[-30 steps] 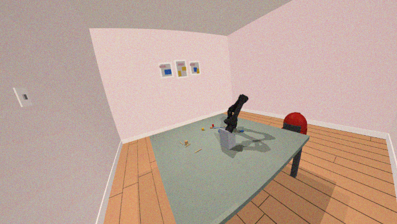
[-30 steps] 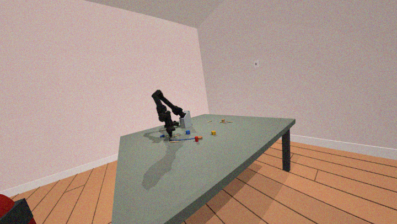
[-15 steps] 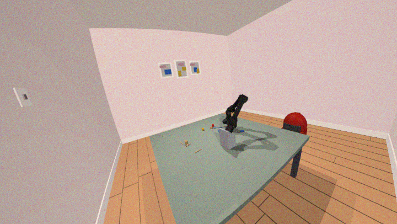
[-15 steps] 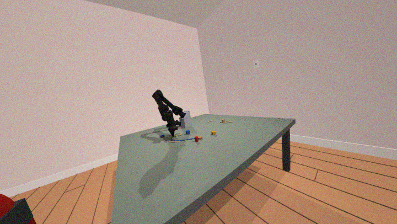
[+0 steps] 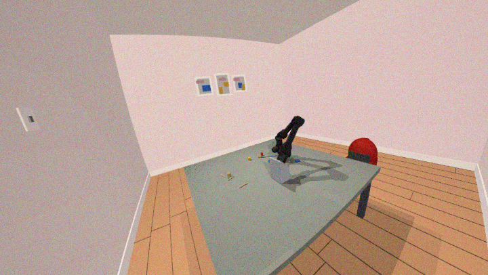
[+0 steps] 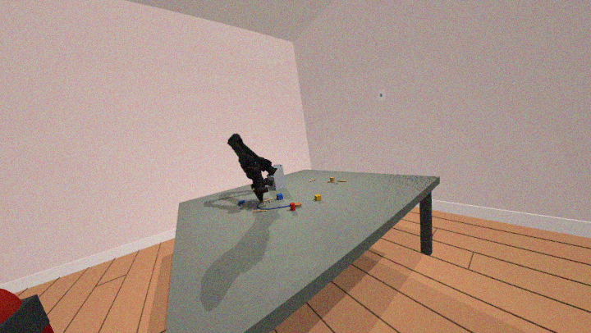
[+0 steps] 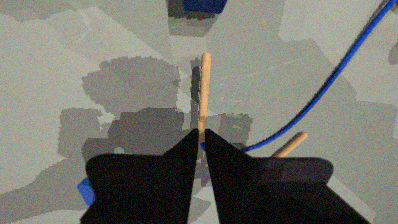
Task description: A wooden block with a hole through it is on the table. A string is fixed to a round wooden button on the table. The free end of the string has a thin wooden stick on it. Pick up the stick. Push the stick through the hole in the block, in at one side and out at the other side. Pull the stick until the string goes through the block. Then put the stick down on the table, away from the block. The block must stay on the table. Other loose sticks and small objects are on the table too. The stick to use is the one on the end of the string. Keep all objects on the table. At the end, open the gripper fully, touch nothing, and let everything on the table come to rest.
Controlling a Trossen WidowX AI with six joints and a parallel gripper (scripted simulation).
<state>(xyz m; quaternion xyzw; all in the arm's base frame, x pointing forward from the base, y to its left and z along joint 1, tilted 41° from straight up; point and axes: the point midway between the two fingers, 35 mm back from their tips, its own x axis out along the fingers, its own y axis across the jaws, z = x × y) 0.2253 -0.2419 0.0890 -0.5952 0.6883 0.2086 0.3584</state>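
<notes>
The thin stick lies 8 cm ahead of my gripper tip, 7 cm to the right of it and 1 cm below it. Round my gripper tip: blue block: 16 cm behind, 6 cm to the right, 1 cm below; then round wooden button: 21 cm ahead, 10 cm to the left, 1 cm below; then thin wooden stick: 1 cm to the left.
</notes>
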